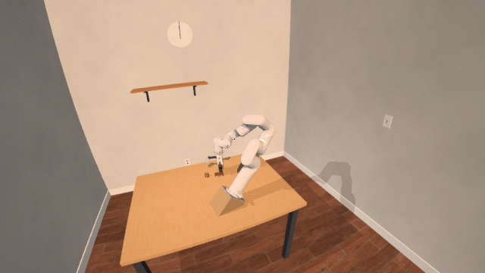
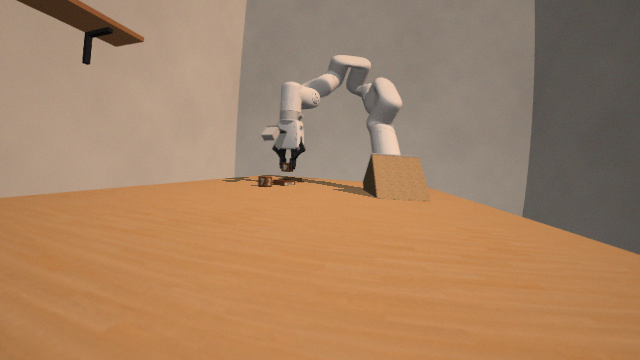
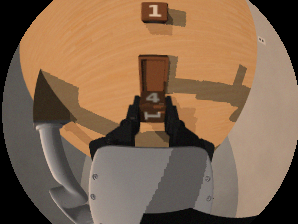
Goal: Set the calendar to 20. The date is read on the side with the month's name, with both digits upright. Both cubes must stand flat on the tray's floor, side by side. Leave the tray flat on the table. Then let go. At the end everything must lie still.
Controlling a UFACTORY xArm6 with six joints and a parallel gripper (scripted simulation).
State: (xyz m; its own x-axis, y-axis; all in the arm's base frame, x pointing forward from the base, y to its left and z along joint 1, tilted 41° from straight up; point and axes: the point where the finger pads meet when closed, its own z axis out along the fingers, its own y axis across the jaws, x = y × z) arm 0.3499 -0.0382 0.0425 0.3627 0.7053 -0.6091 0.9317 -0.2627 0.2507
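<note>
My hand is 1 cm short of the brown tray, 2 cm to the right of it and 7 cm above it.
</note>
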